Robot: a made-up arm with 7 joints. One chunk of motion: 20 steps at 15 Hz.
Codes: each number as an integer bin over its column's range. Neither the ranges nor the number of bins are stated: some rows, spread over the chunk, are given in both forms.
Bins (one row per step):
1: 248 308 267 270 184 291
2: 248 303 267 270 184 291
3: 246 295 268 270 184 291
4: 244 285 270 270 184 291
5: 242 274 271 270 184 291
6: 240 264 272 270 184 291
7: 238 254 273 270 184 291
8: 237 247 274 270 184 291
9: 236 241 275 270 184 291
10: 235 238 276 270 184 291
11: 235 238 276 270 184 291
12: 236 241 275 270 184 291
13: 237 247 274 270 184 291
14: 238 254 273 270 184 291
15: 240 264 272 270 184 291
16: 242 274 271 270 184 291
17: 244 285 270 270 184 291
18: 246 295 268 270 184 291
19: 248 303 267 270 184 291
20: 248 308 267 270 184 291
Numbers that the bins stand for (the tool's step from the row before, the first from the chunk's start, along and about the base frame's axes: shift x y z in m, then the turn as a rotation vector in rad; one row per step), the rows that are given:
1: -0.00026 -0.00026 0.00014 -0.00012 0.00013 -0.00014
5: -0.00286 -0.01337 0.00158 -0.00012 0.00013 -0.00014
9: -0.00547 -0.02609 0.00302 -0.00012 0.00013 -0.00014
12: -0.00547 -0.02609 0.00302 -0.00012 0.00013 -0.00014
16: -0.00286 -0.01337 0.00158 -0.00012 0.00013 -0.00014
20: -0.00026 -0.00026 0.00014 -0.00012 0.00013 -0.00014
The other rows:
2: -0.00026 -0.00219 0.00014 -0.00012 0.00013 -0.00014
3: -0.00113 -0.00527 0.00050 -0.00012 0.00013 -0.00014
4: -0.00200 -0.00913 0.00122 -0.00012 0.00013 -0.00014
6: -0.00373 -0.01722 0.00194 -0.00012 0.00013 -0.00014
7: -0.00460 -0.02108 0.00230 -0.00012 0.00013 -0.00014
8: -0.00504 -0.02378 0.00266 -0.00012 0.00013 -0.00014
10: -0.00591 -0.02725 0.00338 -0.00012 0.00013 -0.00014
11: -0.00591 -0.02725 0.00338 -0.00012 0.00013 -0.00014
13: -0.00504 -0.02378 0.00266 -0.00012 0.00013 -0.00014
14: -0.00460 -0.02108 0.00230 -0.00012 0.00013 -0.00014
15: -0.00373 -0.01722 0.00194 -0.00012 0.00013 -0.00014
17: -0.00200 -0.00913 0.00122 -0.00012 0.00013 -0.00014
18: -0.00113 -0.00527 0.00050 -0.00012 0.00013 -0.00014
19: -0.00026 -0.00219 0.00014 -0.00012 0.00013 -0.00014

